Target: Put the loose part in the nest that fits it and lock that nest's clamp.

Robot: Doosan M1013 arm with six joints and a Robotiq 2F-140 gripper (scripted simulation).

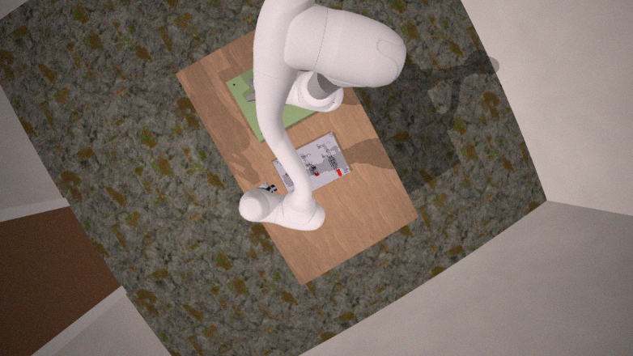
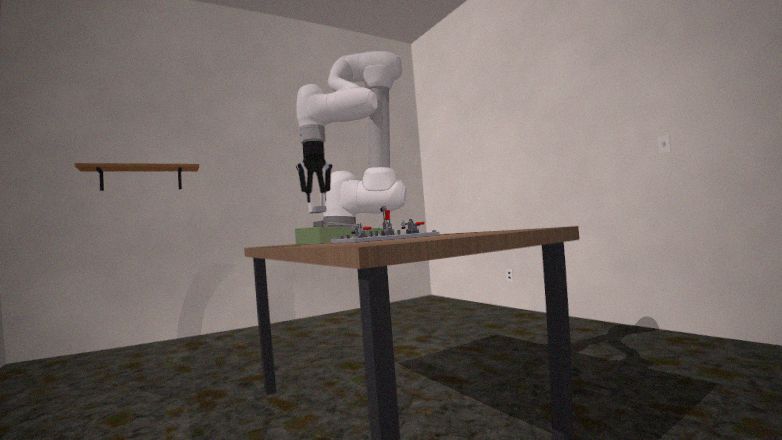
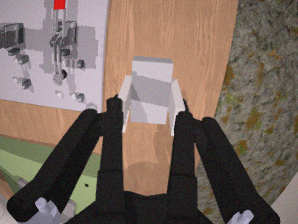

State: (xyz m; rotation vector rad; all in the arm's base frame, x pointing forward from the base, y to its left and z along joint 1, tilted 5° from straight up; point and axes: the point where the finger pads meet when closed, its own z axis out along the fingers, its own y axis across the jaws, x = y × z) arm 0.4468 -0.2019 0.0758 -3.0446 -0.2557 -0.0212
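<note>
Now: hand 30 mm above the loose part. The rest, counted from my hand: grey fixture plate: 250 mm to the left, 140 mm below, 20 mm behind.
</note>
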